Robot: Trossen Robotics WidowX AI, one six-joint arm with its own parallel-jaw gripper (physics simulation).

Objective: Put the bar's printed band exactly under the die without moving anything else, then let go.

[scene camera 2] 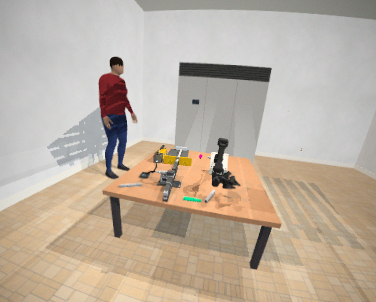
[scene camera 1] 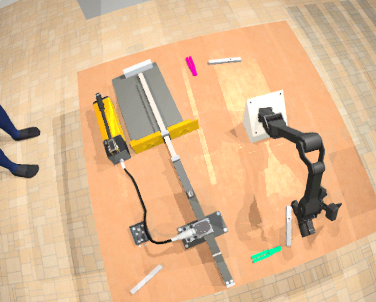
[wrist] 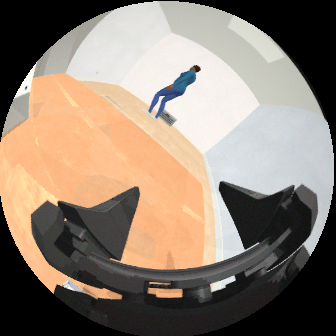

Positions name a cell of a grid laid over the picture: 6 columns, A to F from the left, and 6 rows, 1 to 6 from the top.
Scene:
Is the gripper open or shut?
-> Open.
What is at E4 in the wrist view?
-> The gripper.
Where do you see a yellow and black unit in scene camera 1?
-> B3

